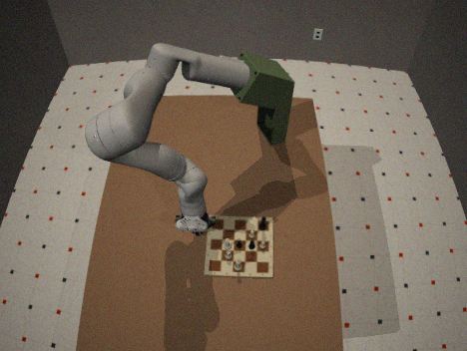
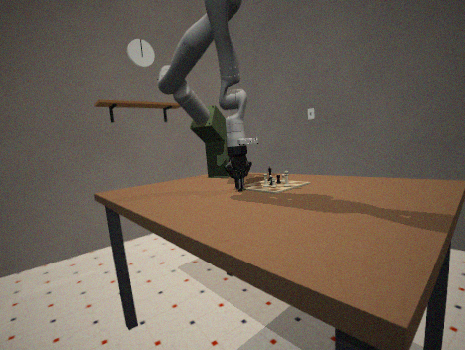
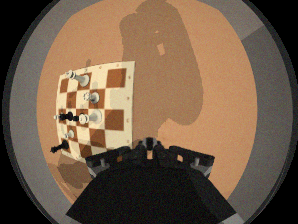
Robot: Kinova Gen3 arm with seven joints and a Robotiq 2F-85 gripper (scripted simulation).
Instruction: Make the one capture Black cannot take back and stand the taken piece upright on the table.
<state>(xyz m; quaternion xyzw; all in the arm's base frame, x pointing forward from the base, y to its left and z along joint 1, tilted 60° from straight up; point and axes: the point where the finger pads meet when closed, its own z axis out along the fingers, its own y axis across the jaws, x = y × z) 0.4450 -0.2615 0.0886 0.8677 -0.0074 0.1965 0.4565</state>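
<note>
Now: hand 130 mm to the right of the chessboard, 70 mm short of it and 30 mm above it. Round my hand: tall black piece: 220 mm to the left, 20 mm ahead, 10 mm above.
</note>
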